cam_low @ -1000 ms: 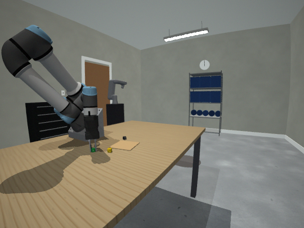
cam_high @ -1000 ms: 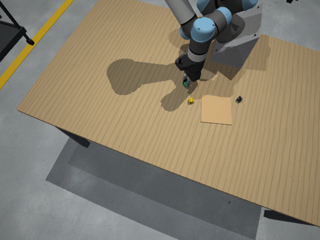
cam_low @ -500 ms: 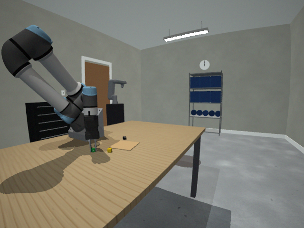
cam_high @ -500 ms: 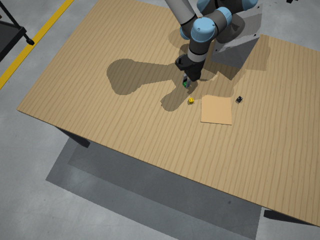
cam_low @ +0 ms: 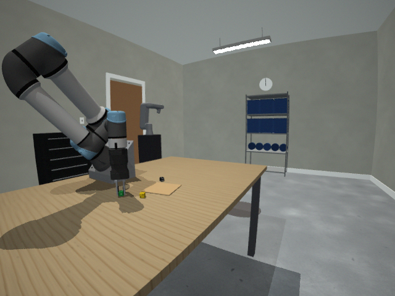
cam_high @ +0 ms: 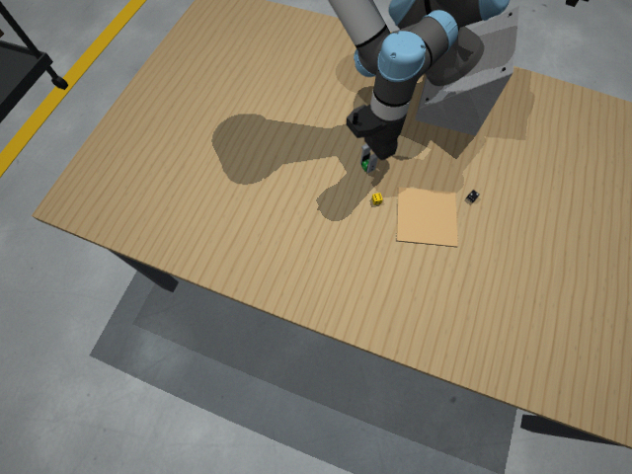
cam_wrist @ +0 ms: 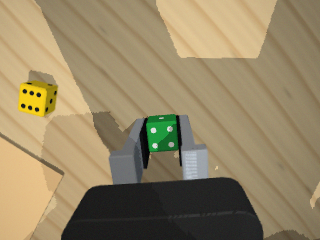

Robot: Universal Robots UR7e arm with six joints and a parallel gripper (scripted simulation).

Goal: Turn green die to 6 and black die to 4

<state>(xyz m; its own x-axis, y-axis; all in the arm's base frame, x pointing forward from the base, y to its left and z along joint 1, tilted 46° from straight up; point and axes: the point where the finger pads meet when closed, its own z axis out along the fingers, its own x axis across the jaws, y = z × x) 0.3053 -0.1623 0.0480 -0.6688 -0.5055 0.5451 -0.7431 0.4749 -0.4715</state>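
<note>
My hand is 8 cm short of the yellow die, 4 cm to the right of it and 2 cm above it. Round my hand: green die: 1 cm below; then black die: 1 cm ahead, 26 cm to the left, 2 cm below; then tan mat: 9 cm ahead, 17 cm to the left, 3 cm below.
</note>
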